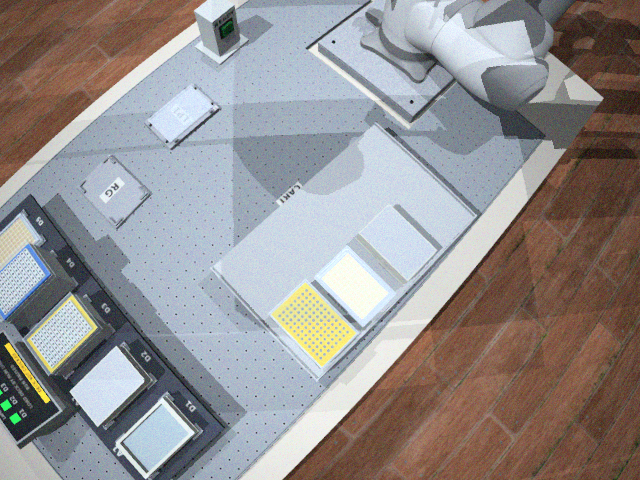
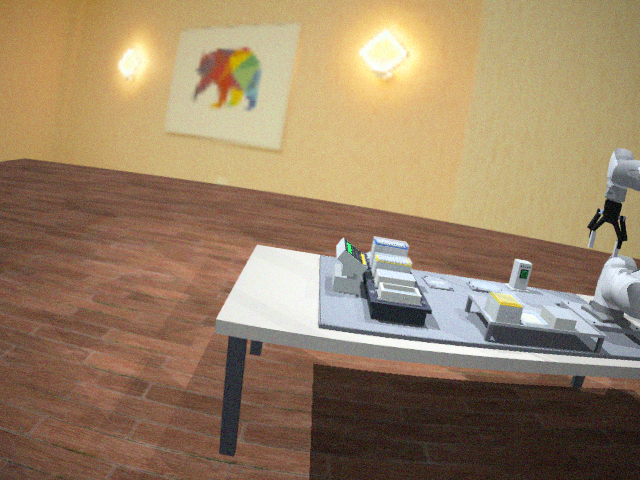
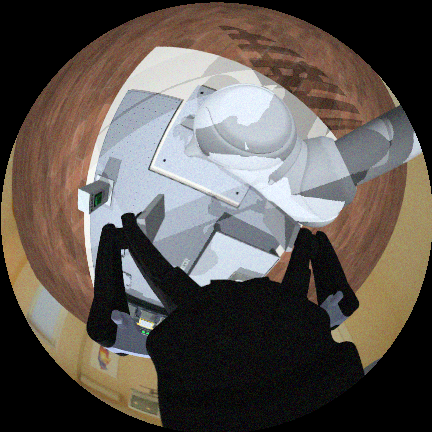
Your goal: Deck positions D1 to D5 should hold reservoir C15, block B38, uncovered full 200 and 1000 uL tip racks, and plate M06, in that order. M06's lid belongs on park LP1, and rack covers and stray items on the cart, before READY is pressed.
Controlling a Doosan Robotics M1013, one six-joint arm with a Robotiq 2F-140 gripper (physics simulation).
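Places are measured from the arm's base along level axes (x ahead, y left, z up), in centimetres.
Pixels of known places: gripper, fingertip midpoint: [image 2: 602, 252] [image 3: 216, 207]; arm's base, origin of the base link: [image 1: 408, 44] [image 2: 605, 316].
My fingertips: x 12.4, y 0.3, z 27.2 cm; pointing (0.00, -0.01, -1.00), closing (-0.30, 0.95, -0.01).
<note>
For each thing: its top centre in the pictures, then the offset to it from my fingertips. "spot": a spot on its surface instead.
- reservoir, middle of its top: [image 1: 153, 438] [image 2: 400, 289] dz -20.0, dx +88.8, dy +16.9 cm
- yellow-rimmed tip rack, middle of its top: [image 1: 58, 333] [image 2: 393, 257] [image 3: 145, 324] dz -16.1, dx +86.6, dy -7.8 cm
- blue-rimmed tip rack, middle of its top: [image 1: 13, 280] [image 2: 391, 241] dz -12.8, dx +85.5, dy -20.2 cm
- beige gridded plate, middle of its top: [image 1: 8, 245] dz -21.7, dx +84.4, dy -32.5 cm
- clear lid, middle of its top: [image 1: 180, 112] [image 2: 485, 285] dz -27.2, dx +37.8, dy -28.0 cm
- READY box, middle of its top: [image 1: 214, 7] [image 3: 82, 201] [image 2: 523, 261] dz -16.0, dx +16.9, dy -35.8 cm
- cart, middle of its top: [image 1: 349, 241] [image 2: 536, 314] [image 3: 220, 286] dz -22.4, dx +38.2, dy +20.0 cm
- yellow-topped box with holes, middle of its top: [image 1: 313, 323] [image 2: 506, 296] dz -15.9, dx +55.0, dy +25.1 cm
- low cream-topped item, middle of its top: [image 1: 355, 285] [image 2: 530, 316] dz -21.3, dx +44.3, dy +26.2 cm
- Pad RG, middle of its top: [image 1: 111, 189] [image 2: 438, 281] [image 3: 117, 276] dz -27.6, dx +60.7, dy -26.9 cm
- status panel, surface spot: [image 1: 31, 392] spot: dz -17.6, dx +98.6, dy -5.2 cm
On the deck, D1 holds a reservoir [image 1: 157, 436] [image 2: 398, 294] with pale blue content, D2 a white block [image 1: 108, 384] [image 2: 395, 279], D3 a yellow-rimmed tip rack [image 1: 63, 333] [image 2: 392, 264], and D4 a blue-rimmed tip rack [image 1: 23, 281] [image 2: 390, 246]. Both racks show filled tops. At D5 a beige gridded plate [image 1: 19, 235] is partly cut off. Park LP1 appears to bear a clear lid [image 1: 183, 114] over its faded label. The READY box [image 1: 219, 31] [image 2: 520, 273] [image 3: 95, 198] has a green face. My gripper [image 2: 604, 244] [image 3: 216, 207] is open and empty, high near the arm's base.
The cart [image 1: 305, 222] [image 2: 581, 326] bears a yellow-topped box with holes [image 1: 314, 324] [image 2: 504, 307], a low cream-topped item [image 1: 355, 284] and a white block [image 1: 398, 242] [image 2: 558, 317]. Pad RG [image 1: 114, 191] lies beside the deck. A status panel [image 1: 31, 392] [image 2: 349, 258] shows green lights.
</note>
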